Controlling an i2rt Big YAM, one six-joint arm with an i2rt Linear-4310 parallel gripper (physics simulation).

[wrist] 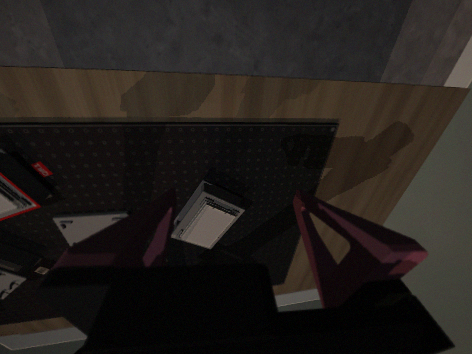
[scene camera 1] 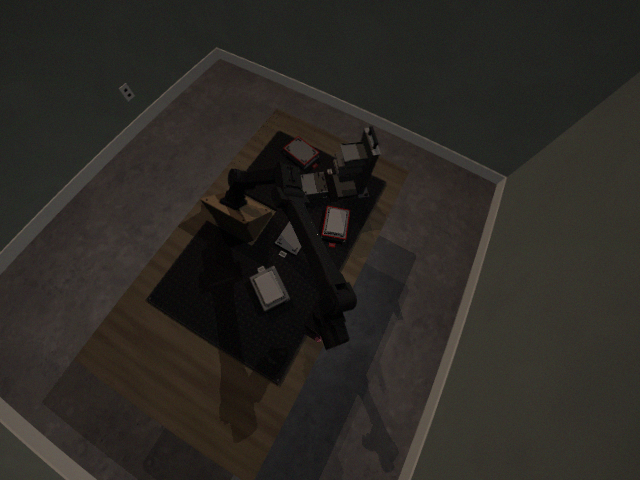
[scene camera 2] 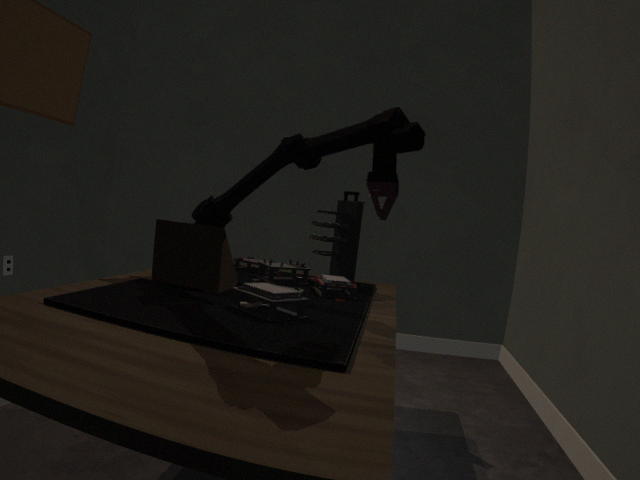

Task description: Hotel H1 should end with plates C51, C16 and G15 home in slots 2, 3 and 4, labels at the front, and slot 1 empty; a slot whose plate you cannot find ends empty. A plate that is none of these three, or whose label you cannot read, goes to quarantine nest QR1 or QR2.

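Frame: origin at the arm's base, x back, y up, z left, level; millimetres.
Seen in the pictures: gripper, fingertip midpoint: (wrist: 237,194) (scene camera 2: 381,218); arm's base, link origin: (scene camera 1: 233,203) (scene camera 2: 191,248).
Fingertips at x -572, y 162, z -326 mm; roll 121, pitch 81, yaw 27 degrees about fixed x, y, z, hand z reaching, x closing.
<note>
Pixels of each thing's top centre, then the offset from my fingertips to it. "spot": a spot on its surface instead. Level surfaces: height alone.
- dark pegboard mat, surface height: dy -268 mm
- pale rectangular piece, surface spot: (scene camera 1: 353,151) spot: dz +710, dx +145, dy +4 mm
- grey-rimmed holder with a white top, top centre: (scene camera 2: 270,287) (wrist: 207,228) (scene camera 1: 268,287) dz +49, dx +250, dy -204 mm
- flat grey panel, top centre: (wrist: 97,235) (scene camera 1: 294,235) dz +329, dx +264, dy -250 mm
- small tag, top centre: (scene camera 1: 282,254) dz +224, dx +275, dy -268 mm
My gripper (scene camera 2: 382,215) (wrist: 237,194) is open, with nothing between its reddish fingers. It hangs high above the dark pegboard mat (scene camera 1: 206,310) (scene camera 2: 170,325) (wrist: 150,145). The hotel (scene camera 2: 353,222) is a dark upright column with several shelves at the far end. In scene camera 1, a pale rectangular piece (scene camera 1: 353,151) shows on it. A grey-rimmed holder with a white top (scene camera 1: 269,287) (wrist: 212,222) lies below the gripper in the wrist view. Two red-rimmed quarantine nests (scene camera 1: 336,223) (scene camera 1: 301,150) have white tops; whether these are plates is unclear. Plate labels and slot contents are unreadable.
A flat grey panel (scene camera 1: 288,241) (wrist: 92,226) with dark corner marks lies partly behind the arm, a small tag (scene camera 1: 282,254) beside it. Another pale-topped stand (scene camera 1: 313,183) is near the hotel. The wooden base block (scene camera 1: 237,217) (scene camera 2: 191,253) carries the arm.
</note>
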